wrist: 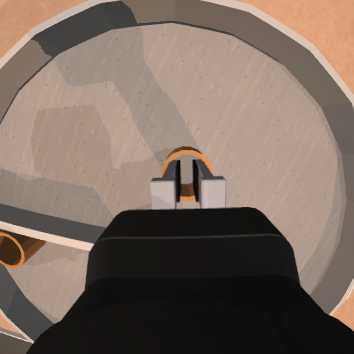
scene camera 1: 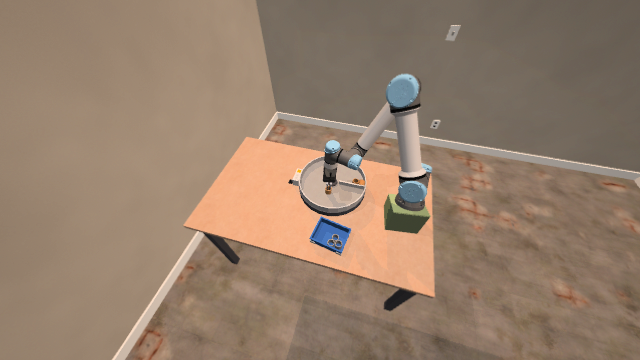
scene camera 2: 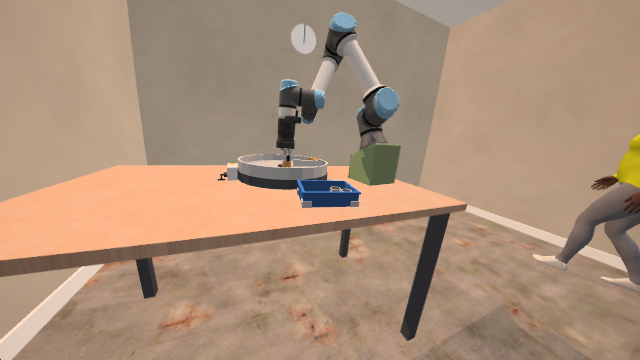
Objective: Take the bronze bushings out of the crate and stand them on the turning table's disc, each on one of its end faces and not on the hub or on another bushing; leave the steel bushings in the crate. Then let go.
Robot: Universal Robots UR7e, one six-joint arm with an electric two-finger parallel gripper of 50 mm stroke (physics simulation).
Labels:
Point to a blue crate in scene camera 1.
At 325, 228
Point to a turning table disc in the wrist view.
92, 127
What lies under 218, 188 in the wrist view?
My gripper.

